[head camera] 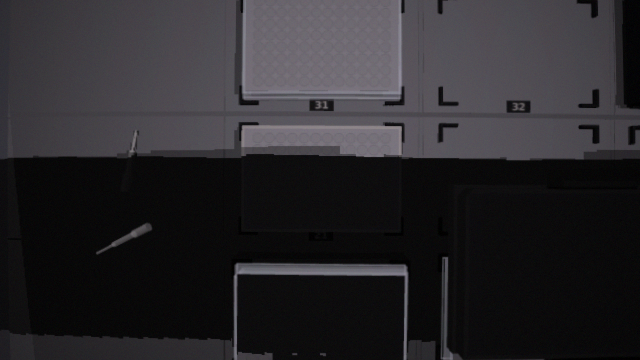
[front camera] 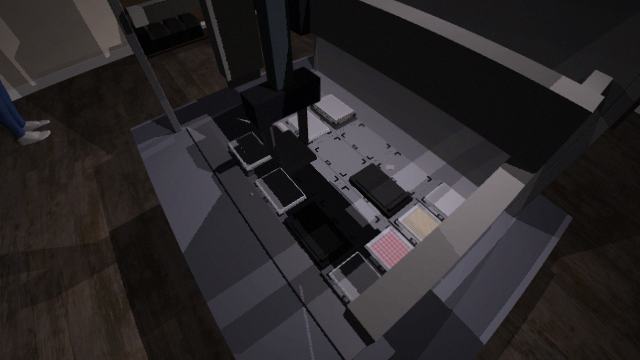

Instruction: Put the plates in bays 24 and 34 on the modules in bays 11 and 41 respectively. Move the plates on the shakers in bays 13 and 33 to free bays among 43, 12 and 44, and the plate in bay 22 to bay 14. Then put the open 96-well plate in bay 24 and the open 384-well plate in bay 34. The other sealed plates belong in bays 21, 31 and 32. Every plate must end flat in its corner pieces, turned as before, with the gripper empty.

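Where they show: gripper, between the fingertips: (head camera: 580,270) (front camera: 289,149); robot's base, origin of its link: (head camera: 243,358) (front camera: 230,150).
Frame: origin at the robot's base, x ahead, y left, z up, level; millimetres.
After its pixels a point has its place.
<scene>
My gripper (front camera: 288,144) {z 95, x 194, y 105 mm} is shut on a shadowed plate (front camera: 298,153) {z 101, x 224, y 114 mm} (head camera: 545,270) {z 101, x 171, y 107 mm}, holding it level above the deck around bays 22 and 12. Raised plates sit at bay 11 (front camera: 249,150) {z 33, x 71, y 38 mm} (head camera: 320,312) {z 33, x 64, y 55 mm} and bay 41 (front camera: 334,108) {z 33, x 72, y 362 mm}. Plates lie in bay 12 (front camera: 281,190) {z 14, x 238, y 42 mm}, bay 31 (front camera: 311,125) {z 14, x 77, y 260 mm} (head camera: 322,47) {z 14, x 64, y 252 mm}, bay 21 (head camera: 280,138) {z 14, x 32, y 181 mm}, bay 14 (front camera: 354,275) {z 29, x 531, y 41 mm} and bay 44 (front camera: 445,200) {z 29, x 535, y 358 mm}. The pink open 96-well plate (front camera: 390,247) {z 28, x 534, y 149 mm} is in bay 24, the tan open 384-well plate (front camera: 421,221) {z 25, x 534, y 261 mm} in bay 34. Bay 32 (head camera: 517,55) {z 0, x 227, y 254 mm} holds no plate. Shadow hides much of bay 22.
The black shakers stand at bay 13 (front camera: 317,232) {z 24, x 399, y 41 mm} and bay 33 (front camera: 380,187) {z 24, x 397, y 254 mm}, with no plate visible on them. Two loose pipette tips show at the left in the head view, one upper (head camera: 133,142) {z 3, x -91, y 179 mm} and one lower (head camera: 125,238) {z 6, x -96, y 101 mm}. A pale beam (front camera: 440,250) {z 400, x 622, y 1 mm} crosses the near end.
</scene>
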